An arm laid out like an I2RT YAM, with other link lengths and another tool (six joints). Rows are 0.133 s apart.
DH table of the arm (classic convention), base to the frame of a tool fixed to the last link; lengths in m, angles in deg. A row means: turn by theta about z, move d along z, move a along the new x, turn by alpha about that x. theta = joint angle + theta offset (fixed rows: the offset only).
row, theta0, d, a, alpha
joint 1, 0, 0.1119, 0.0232, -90
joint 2, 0, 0, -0.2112, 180
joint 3, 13.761, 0, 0.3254, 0
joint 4, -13.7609, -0.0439, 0.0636, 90
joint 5, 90, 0.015, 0, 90
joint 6, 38.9, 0.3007, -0.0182, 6.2
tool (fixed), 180, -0.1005, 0, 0
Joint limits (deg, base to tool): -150..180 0..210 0..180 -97..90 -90..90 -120..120
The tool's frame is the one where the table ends.
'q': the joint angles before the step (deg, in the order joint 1, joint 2, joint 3, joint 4, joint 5, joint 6). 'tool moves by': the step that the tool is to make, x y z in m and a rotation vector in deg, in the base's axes. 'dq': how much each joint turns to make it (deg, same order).
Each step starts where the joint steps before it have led.
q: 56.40, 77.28, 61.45, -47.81, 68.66, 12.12
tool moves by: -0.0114, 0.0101, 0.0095, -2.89, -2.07, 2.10
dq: 3.19, 0.01, 0.02, -0.01, 3.43, -1.44
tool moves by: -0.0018, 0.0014, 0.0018, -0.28, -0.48, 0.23
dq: 0.50, -0.02, -0.02, 0.02, 0.62, -0.02
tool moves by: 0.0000, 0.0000, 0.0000, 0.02, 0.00, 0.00
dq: 0.00, -0.01, 0.00, 0.00, -0.01, 0.01
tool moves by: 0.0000, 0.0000, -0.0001, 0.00, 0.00, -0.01
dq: 0.00, 0.02, 0.00, -0.01, 0.01, 0.03
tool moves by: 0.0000, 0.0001, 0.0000, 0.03, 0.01, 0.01
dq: 0.00, 0.01, 0.02, 0.00, -0.02, 0.01
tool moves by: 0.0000, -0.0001, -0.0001, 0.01, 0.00, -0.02
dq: -0.01, 0.00, -0.01, -0.02, 0.00, 0.05
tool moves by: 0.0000, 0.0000, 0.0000, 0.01, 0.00, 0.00
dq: 0.00, 0.00, 0.00, 0.00, 0.00, 0.00
